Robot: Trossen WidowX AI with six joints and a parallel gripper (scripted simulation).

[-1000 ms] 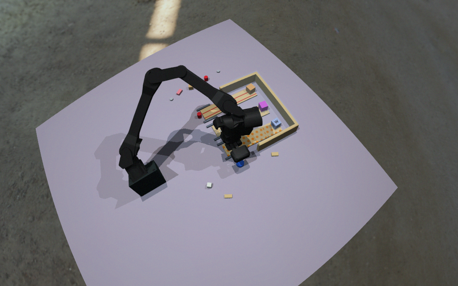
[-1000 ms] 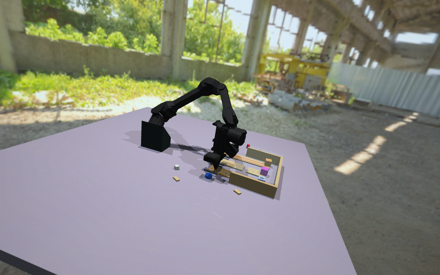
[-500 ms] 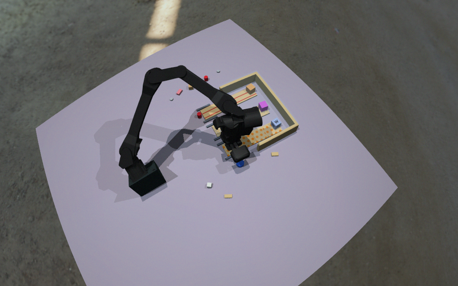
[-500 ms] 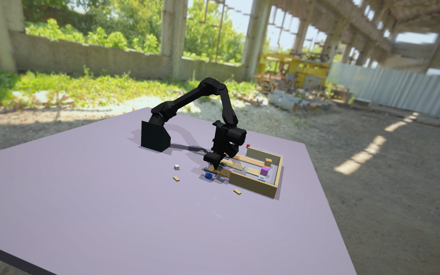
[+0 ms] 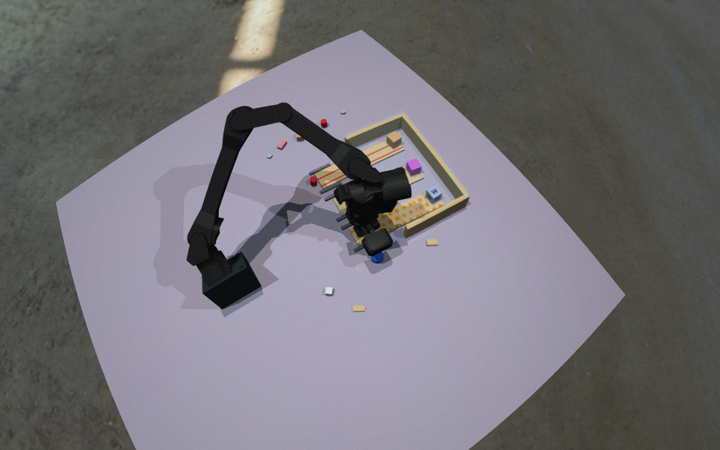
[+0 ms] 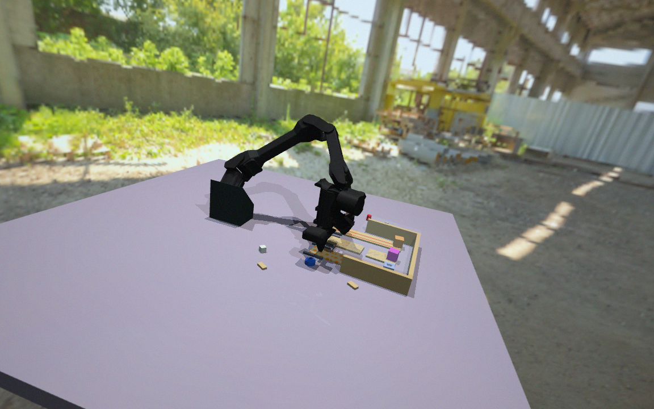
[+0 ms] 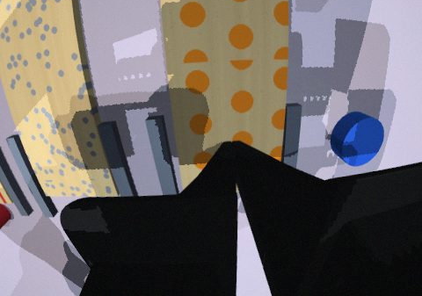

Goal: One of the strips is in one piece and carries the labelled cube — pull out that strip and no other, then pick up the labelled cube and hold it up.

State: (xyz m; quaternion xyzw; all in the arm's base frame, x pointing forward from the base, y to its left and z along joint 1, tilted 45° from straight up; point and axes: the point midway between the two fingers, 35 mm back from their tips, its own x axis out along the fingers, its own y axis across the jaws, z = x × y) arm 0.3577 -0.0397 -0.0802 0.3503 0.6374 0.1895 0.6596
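Now: the orange-dotted strip 10 cm ahead of my gripper tip and 2 cm to the right of it. The rest, counted from my gripper tip: blue disc 7 cm to the right, 2 cm behind; labelled cube 21 cm ahead, 4 cm to the right, 2 cm above.
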